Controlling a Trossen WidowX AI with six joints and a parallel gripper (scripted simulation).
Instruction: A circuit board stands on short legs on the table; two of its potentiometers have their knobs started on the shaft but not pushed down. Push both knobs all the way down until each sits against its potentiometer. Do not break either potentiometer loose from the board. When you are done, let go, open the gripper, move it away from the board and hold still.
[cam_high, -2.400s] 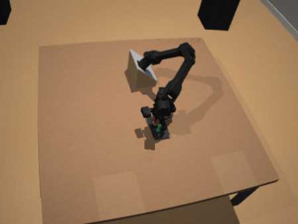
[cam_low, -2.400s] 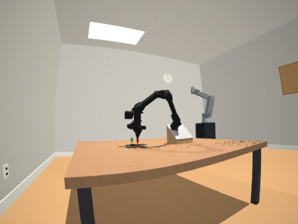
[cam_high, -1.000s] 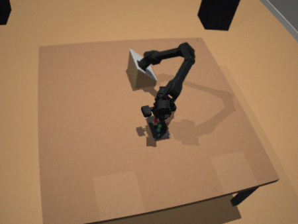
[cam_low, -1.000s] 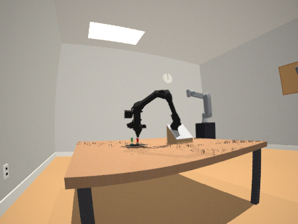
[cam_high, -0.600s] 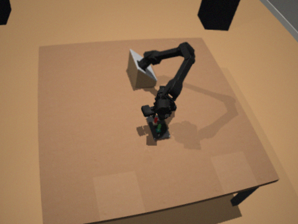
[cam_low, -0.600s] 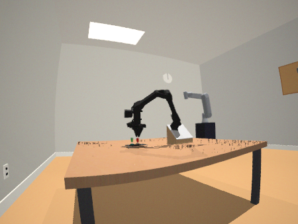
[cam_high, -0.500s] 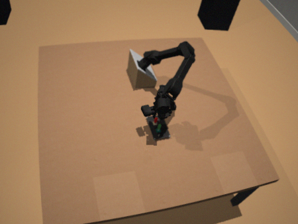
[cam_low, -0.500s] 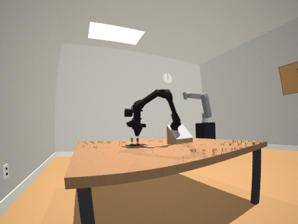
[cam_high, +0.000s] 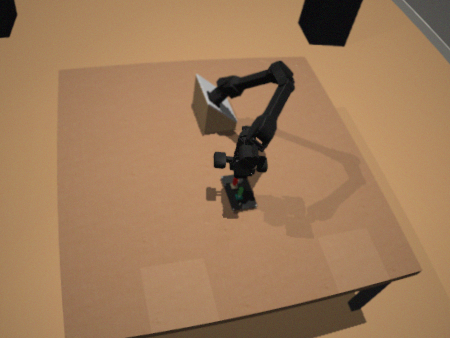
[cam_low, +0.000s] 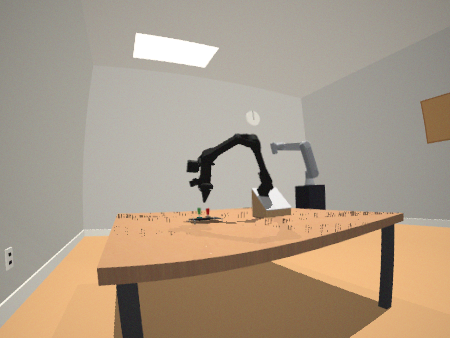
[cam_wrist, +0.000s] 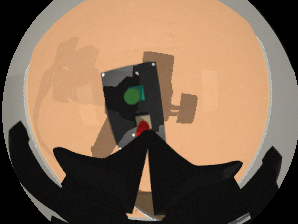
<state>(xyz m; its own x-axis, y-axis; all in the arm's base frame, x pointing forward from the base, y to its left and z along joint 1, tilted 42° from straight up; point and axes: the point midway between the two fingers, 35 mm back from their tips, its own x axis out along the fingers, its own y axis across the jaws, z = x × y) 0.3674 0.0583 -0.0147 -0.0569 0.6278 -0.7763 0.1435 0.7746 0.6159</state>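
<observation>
The green knob is 50 mm below my gripper tip, 30 mm ahead of it and 20 mm to the left of it. From my gripper tip the other things lie so: red knob: 50 mm below, 20 mm behind, 10 mm to the left.
</observation>
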